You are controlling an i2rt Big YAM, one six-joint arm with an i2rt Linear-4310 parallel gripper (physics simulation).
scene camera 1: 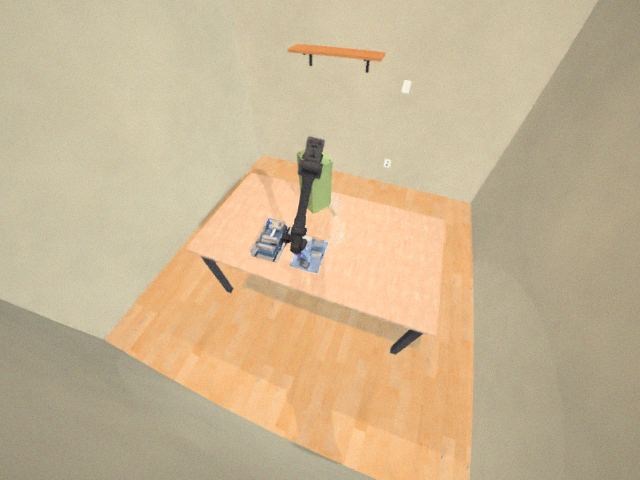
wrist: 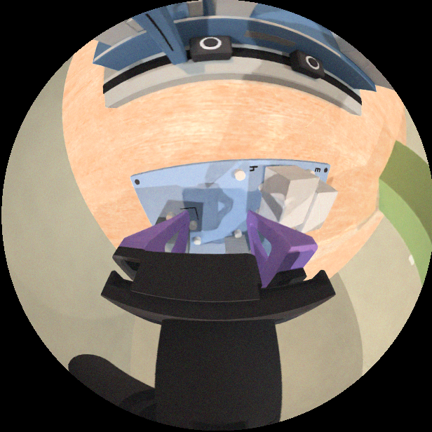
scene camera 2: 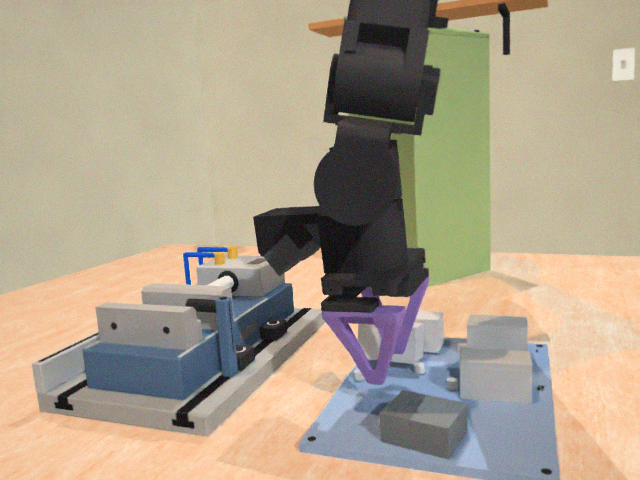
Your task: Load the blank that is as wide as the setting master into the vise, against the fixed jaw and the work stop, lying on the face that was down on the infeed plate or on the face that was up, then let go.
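Places are measured from the arm's base along level axes (x ahead, y left, z up), in metres.
Pixels of known places: gripper, fingertip midpoint: [scene camera 1: 301, 253] [scene camera 2: 386, 367].
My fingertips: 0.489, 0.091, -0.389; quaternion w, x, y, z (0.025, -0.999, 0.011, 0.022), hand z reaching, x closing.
Observation:
For each thing: its top centre in the pictures, then the offset to it from my fingertips, as dx, dy, dz. "pt": a spot on its surface instead.
- blue plate, middle of its top: [scene camera 2: 443, 385] [scene camera 1: 309, 253] -0.031, +0.045, -0.026
- dark grey block, middle of its top: [scene camera 2: 423, 407] +0.064, +0.049, -0.001
- vise, middle of its top: [scene camera 2: 196, 277] [scene camera 1: 270, 233] -0.040, -0.230, +0.065
- blue upright stop post, middle of its top: [scene camera 2: 223, 298] +0.026, -0.152, +0.064
- vise base, surface spot: [scene camera 2: 124, 413] pt +0.109, -0.212, -0.022
My gripper [scene camera 1: 298, 254] [scene camera 2: 386, 367] [wrist: 217, 215] has purple fingers, partly open with nothing between them, pointing down above the blue plate [scene camera 1: 310, 268] [scene camera 2: 506, 446] [wrist: 160, 181]. A dark grey block [scene camera 2: 423, 423] [wrist: 167, 210] lies at the plate's near end, in front of the fingers in scene camera 2. Two light grey blocks [scene camera 2: 496, 374] [scene camera 2: 497, 330] stand at its right. Two whitish blocks [scene camera 2: 433, 330] [wrist: 287, 187] [wrist: 321, 207] stand behind the fingers, partly hidden. I cannot tell which width matches. The vise [scene camera 1: 266, 248] [scene camera 2: 139, 369] has grey jaws [scene camera 2: 144, 325] and a blue upright stop post [scene camera 2: 226, 335] [wrist: 162, 37].
The vise base [scene camera 2: 124, 413] [wrist: 230, 70] stands left of the plate, with black clamps [scene camera 2: 272, 329] [wrist: 211, 48] along its near side. Blue tubes [scene camera 2: 193, 254] rise at its back. Small white pegs [scene camera 2: 419, 367] [wrist: 240, 175] stick up from the plate. A green bin [scene camera 1: 320, 191] [scene camera 2: 454, 155] stands behind.

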